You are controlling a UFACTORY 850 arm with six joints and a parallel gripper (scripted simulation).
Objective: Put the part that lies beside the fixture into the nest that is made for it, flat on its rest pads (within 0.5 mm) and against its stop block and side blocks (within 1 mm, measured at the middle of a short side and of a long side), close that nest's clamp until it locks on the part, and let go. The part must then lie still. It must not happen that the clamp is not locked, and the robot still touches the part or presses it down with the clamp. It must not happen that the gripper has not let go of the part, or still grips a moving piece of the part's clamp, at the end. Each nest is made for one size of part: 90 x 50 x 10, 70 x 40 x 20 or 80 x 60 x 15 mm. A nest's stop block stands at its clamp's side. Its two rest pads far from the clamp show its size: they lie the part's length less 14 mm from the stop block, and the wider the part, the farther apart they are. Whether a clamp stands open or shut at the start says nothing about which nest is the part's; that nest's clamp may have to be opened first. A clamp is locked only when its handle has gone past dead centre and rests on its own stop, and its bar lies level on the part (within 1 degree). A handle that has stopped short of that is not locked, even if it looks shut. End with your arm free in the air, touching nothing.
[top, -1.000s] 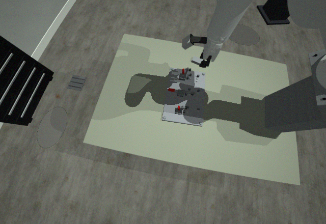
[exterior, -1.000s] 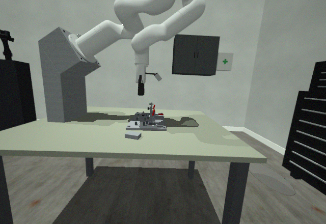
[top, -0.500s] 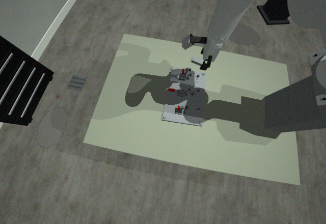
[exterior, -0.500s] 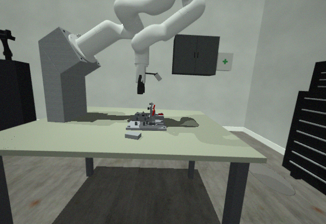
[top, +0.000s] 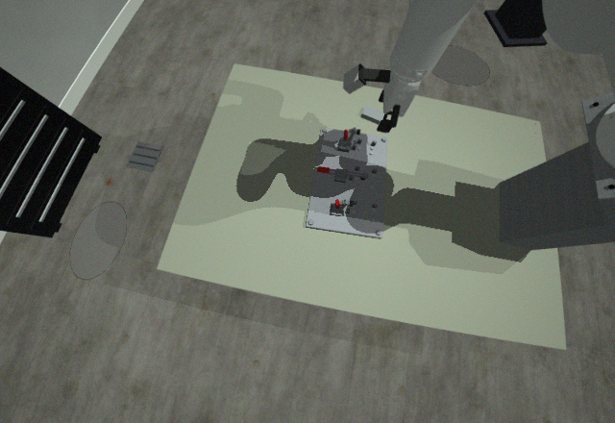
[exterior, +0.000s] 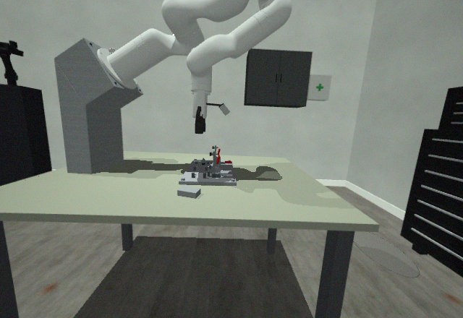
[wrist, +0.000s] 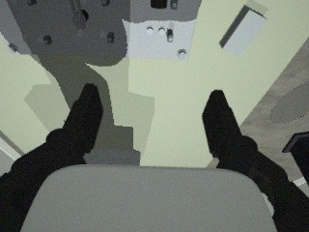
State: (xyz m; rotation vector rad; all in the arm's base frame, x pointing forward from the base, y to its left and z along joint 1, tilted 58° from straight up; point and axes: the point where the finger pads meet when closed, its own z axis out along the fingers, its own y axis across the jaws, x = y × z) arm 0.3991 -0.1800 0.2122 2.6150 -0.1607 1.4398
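Now: the grey block part 60 mm behind my hand, 140 mm to the right of it and 210 mm below it. The rest, counted from my hand: grey fixture plate (70 mm ahead, 90 mm to the left, 210 mm below).
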